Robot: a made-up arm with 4 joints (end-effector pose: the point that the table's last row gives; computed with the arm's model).
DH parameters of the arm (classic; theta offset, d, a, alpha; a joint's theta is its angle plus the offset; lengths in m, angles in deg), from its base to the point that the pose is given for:
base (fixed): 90 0.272 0.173 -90
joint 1: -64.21 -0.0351 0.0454 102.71
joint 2: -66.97 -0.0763 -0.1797 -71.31
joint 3: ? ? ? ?
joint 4: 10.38 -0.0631 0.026 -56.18
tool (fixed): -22.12 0.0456 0 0
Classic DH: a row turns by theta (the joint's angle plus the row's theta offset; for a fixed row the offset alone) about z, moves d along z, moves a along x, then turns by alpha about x.
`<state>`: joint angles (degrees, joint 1 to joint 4).
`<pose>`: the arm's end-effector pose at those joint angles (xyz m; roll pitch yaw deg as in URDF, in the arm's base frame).
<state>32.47 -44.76 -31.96 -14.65</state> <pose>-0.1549 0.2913 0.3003 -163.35 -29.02 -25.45</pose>
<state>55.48 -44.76 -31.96 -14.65</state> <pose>-0.1549 0.2930 0.2517 170.64 -36.39 -11.19</pose>
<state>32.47 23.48 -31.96 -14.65</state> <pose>-0.1098 0.1194 0.1819 -138.79 -61.74 14.89</pose>
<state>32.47 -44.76 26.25 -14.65</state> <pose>-0.1514 0.2830 0.3059 -144.34 9.55 11.64</pose>
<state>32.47 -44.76 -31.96 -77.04</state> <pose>-0.1487 0.2928 0.3474 111.93 -64.07 52.52</pose>
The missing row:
joint 3: -19.92 0.0503 -0.0373 -51.07
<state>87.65 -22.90 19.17 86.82</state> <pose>-0.2296 0.2184 0.2518 113.07 51.99 -100.43</pose>
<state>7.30 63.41 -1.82 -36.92</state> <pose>0.0073 0.1436 0.1280 63.15 -67.63 -147.45</pose>
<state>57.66 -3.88 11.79 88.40</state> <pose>-0.2221 0.1429 0.2573 140.41 85.80 -57.18</pose>
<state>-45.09 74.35 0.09 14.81</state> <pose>0.0469 0.3136 0.1514 43.14 -67.41 -117.11</pose>
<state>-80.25 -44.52 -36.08 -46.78</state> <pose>-0.1490 0.0812 0.3573 -92.18 21.33 -55.54</pose>
